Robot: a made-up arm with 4 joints. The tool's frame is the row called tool. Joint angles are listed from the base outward. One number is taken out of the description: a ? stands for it. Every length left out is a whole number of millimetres.
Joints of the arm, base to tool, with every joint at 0 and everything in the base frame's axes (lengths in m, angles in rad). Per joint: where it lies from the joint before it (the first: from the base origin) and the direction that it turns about. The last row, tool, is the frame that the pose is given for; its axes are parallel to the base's.
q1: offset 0.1 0 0.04 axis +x
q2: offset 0 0.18 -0.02 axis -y
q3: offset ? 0 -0.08 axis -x
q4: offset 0 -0.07 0.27 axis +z
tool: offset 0.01 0.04 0
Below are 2 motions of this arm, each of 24 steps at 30 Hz.
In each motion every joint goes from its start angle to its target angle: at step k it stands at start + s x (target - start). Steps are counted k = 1, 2, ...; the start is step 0. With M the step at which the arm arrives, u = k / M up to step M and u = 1 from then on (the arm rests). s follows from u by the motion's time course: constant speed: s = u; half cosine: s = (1 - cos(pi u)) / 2; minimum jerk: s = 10 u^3 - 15 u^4 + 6 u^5.
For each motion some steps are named. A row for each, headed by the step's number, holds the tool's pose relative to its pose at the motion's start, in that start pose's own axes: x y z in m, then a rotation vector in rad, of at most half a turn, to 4 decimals.
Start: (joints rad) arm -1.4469 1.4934 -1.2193 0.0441
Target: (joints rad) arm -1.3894 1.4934 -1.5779 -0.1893
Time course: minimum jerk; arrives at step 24
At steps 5, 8, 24:
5: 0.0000 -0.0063 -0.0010 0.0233 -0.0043 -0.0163
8: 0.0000 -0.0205 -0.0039 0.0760 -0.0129 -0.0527
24: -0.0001 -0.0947 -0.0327 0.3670 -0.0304 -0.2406

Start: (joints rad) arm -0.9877 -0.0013 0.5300 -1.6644
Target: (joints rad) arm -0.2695 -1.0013 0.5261 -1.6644
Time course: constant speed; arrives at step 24
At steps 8, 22, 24:
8: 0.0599 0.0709 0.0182 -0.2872 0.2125 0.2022
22: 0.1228 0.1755 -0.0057 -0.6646 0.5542 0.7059
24: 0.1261 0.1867 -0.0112 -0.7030 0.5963 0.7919

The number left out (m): -0.06
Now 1 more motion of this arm.
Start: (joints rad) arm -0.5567 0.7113 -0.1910 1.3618
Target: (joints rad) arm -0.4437 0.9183 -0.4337 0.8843
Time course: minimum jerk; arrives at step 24
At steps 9, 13, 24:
9: -0.0159 0.0022 -0.0076 -0.0336 -0.1028 -0.1391
13: -0.0326 0.0034 -0.0176 -0.0565 -0.2198 -0.2878
24: -0.0545 0.0028 -0.0341 -0.0634 -0.3883 -0.4863

